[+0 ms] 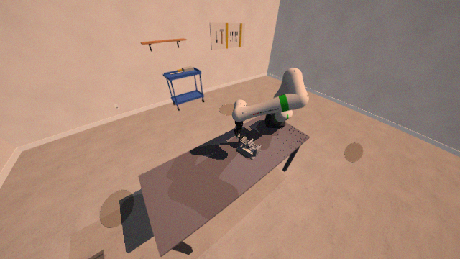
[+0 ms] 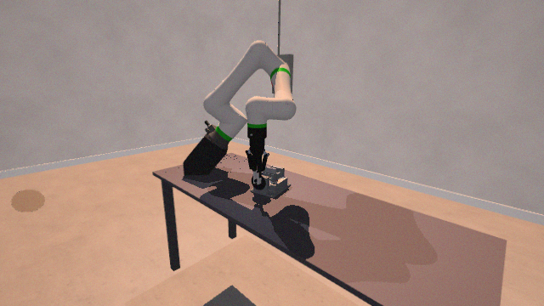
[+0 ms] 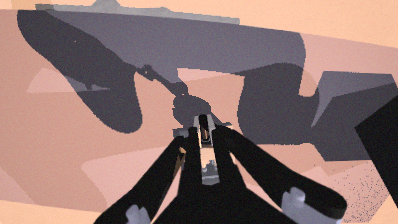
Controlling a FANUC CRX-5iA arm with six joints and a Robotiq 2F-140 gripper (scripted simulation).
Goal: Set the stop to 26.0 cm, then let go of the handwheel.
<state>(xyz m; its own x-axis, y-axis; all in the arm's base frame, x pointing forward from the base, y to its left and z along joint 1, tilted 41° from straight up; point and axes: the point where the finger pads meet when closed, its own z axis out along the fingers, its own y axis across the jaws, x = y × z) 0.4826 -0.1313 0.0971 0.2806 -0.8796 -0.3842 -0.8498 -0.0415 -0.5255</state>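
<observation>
Now: the grey stop fixture 5 cm behind my hand, 14 cm to the left of it and 3 cm below it. Round my hand: handwheel (1 cm behind, 2 cm to the left, 2 cm below).
</observation>
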